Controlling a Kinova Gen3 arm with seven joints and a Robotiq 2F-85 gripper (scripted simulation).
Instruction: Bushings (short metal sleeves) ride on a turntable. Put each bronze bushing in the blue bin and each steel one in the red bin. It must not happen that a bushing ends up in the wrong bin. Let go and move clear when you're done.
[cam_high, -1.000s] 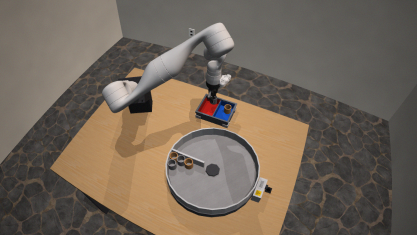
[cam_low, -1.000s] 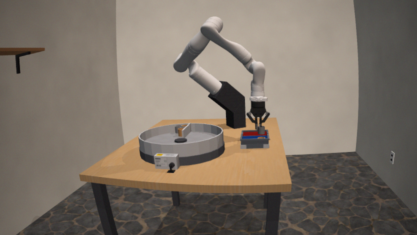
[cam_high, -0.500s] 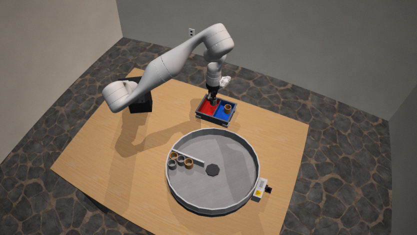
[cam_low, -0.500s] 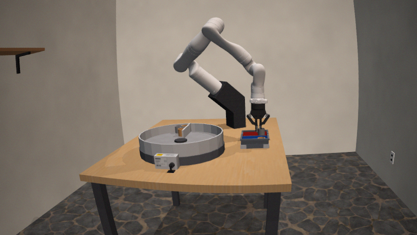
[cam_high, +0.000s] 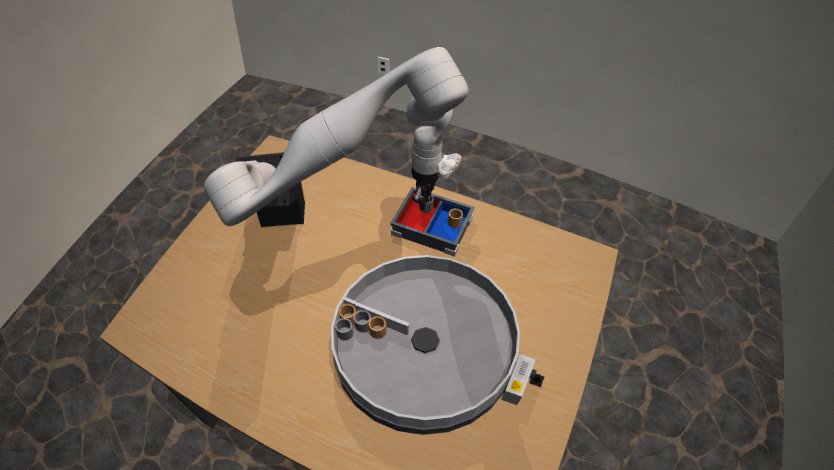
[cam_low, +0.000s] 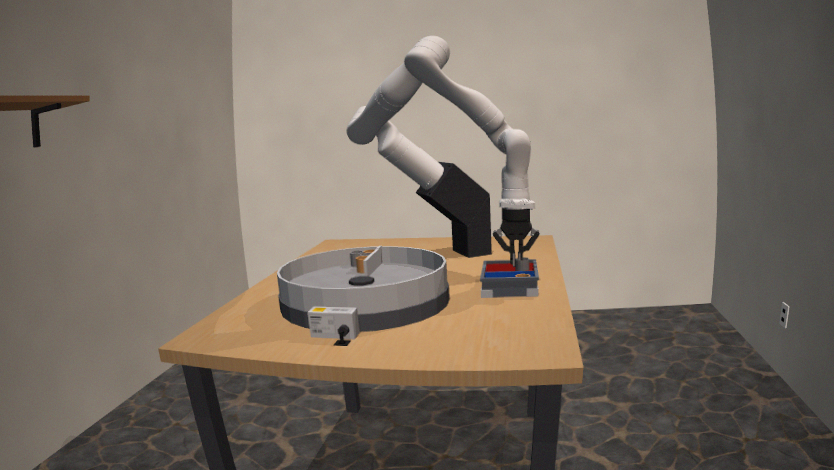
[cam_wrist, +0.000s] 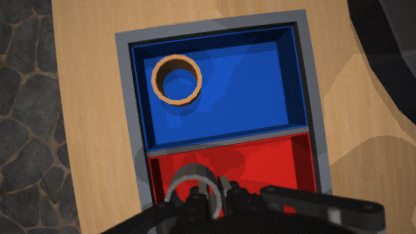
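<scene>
My gripper is now 40 mm above the two-part bin, 30 mm short of it and 20 mm to the left of it. From my hand the other things lie so: turntable 380 mm to the right, 160 mm ahead, 10 mm below.
</scene>
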